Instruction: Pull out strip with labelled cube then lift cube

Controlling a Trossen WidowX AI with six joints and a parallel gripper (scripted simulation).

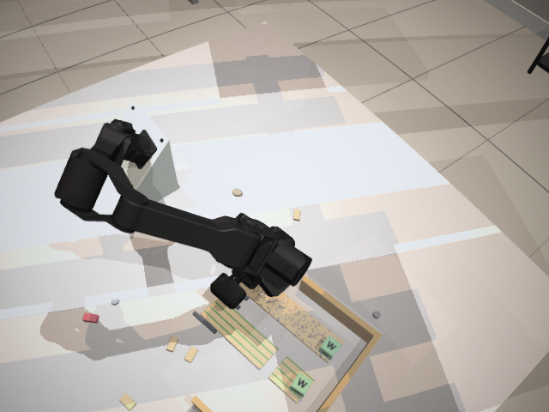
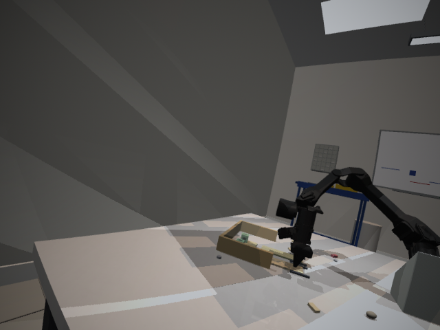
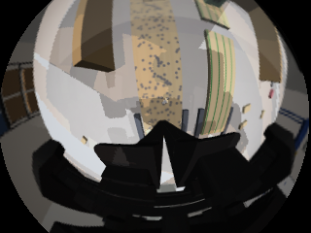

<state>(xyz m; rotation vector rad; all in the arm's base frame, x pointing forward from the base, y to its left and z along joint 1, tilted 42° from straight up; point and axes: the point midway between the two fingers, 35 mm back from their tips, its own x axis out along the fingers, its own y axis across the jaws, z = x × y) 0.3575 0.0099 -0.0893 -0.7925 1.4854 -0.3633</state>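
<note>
The speckled tan strip lies 9 cm ahead of my gripper tip, 2 cm to the left of it and 1 cm below it.
</note>
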